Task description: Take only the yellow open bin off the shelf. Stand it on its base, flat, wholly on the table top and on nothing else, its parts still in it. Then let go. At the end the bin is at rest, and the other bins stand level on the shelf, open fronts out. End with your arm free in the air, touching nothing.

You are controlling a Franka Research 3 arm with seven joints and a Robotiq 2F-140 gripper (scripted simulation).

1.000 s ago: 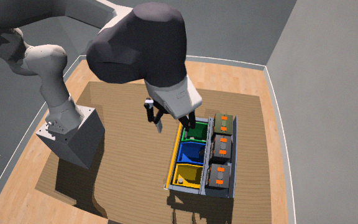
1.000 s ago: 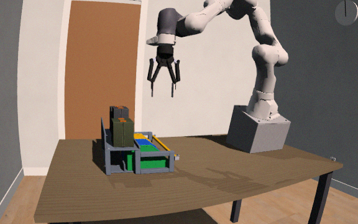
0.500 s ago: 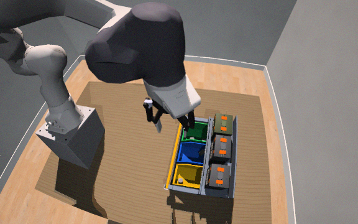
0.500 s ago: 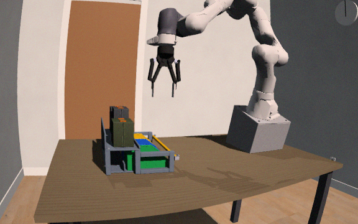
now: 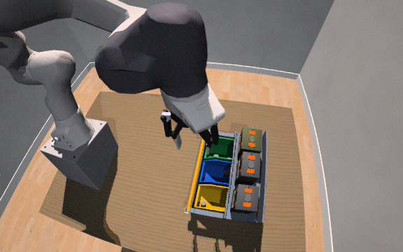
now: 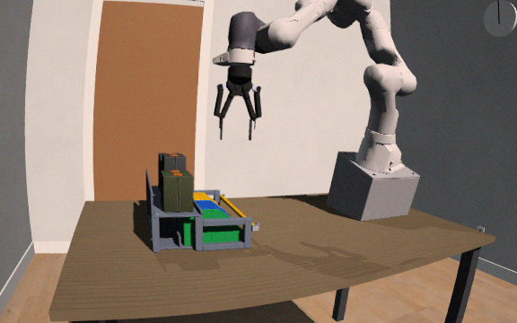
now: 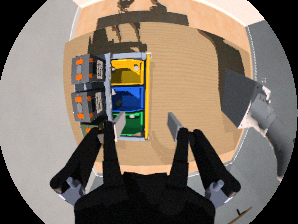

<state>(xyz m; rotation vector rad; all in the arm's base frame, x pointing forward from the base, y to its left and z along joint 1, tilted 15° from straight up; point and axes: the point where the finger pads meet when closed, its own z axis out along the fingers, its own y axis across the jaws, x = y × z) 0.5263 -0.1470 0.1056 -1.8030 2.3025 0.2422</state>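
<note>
Right now the yellow rail is 250 mm below my hand. Also, from my hand: yellow open bin 260 mm below, 130 mm to the right, 70 mm ahead; blue bin 260 mm below, 100 mm ahead, 20 mm to the right; green bin 260 mm below, 130 mm ahead, 80 mm to the left.
</note>
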